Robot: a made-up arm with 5 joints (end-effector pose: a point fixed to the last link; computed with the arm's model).
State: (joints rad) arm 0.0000 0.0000 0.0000 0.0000 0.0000
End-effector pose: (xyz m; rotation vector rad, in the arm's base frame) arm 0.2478 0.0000 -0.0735 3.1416 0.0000 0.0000
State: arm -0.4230 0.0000 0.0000 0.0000 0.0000
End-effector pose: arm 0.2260 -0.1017 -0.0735 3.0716 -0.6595 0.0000
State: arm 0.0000 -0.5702 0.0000 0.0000 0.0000
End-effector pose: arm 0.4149 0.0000 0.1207 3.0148 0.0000 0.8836
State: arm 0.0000 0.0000 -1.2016 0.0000 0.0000
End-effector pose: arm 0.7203 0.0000 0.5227 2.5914 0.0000 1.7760
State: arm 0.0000 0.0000 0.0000 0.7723 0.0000
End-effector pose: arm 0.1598 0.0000 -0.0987 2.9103 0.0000 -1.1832
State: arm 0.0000 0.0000 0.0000 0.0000 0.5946
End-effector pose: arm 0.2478 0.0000 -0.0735 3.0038 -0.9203 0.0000
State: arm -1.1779 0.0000 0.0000 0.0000 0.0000
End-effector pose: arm 0.0949 -0.2289 -0.0735 2.6123 -1.7451 0.0000
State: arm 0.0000 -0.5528 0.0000 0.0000 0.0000
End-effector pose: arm 0.4115 0.0000 0.1135 3.0223 0.0000 0.8573
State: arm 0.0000 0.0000 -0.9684 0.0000 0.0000
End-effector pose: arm 0.6914 0.0000 0.3689 2.7805 0.0000 1.4624
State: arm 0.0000 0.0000 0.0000 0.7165 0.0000
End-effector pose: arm 0.1665 0.0000 -0.0993 2.9421 0.0000 -1.1015
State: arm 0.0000 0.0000 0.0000 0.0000 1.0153
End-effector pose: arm 0.2478 0.0000 -0.0735 2.7454 -1.5272 0.0000
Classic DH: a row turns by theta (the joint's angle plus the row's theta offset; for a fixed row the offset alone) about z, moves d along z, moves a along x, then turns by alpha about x. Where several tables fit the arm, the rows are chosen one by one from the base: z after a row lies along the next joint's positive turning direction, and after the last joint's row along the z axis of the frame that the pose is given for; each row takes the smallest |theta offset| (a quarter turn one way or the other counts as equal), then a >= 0, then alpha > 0; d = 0 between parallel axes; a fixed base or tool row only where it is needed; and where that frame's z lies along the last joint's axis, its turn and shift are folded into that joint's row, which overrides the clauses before.
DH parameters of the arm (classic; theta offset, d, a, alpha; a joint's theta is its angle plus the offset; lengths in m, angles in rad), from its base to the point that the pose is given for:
joint 1: 0 0.3086 0 -1.5708
joint 2: -1.385 0 0.2653 0
joint 3: -0.4083 0 -0.561 0
joint 4: -1.3483 0 -0.075 1.5708
joint 5: 3.1416 0.0957 0 0

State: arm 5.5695 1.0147 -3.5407 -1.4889 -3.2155
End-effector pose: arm 0.2575 -0.2230 0.9268 -0.2815 -0.8497 -0.7359
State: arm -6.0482 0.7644 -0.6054 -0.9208 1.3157
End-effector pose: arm 0.3615 0.0866 -0.1145 -2.1561 1.2935 -0.7191
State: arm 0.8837 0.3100 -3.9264 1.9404 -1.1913
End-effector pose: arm -0.0931 -0.1134 1.0566 0.9973 1.6892 2.1540
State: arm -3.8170 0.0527 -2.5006 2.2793 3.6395
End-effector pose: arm -0.3179 0.2547 0.9845 -2.5947 1.7248 0.2622
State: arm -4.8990 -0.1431 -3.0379 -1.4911 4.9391
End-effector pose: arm -0.0432 -0.2285 1.0444 0.4425 2.1106 -2.2446
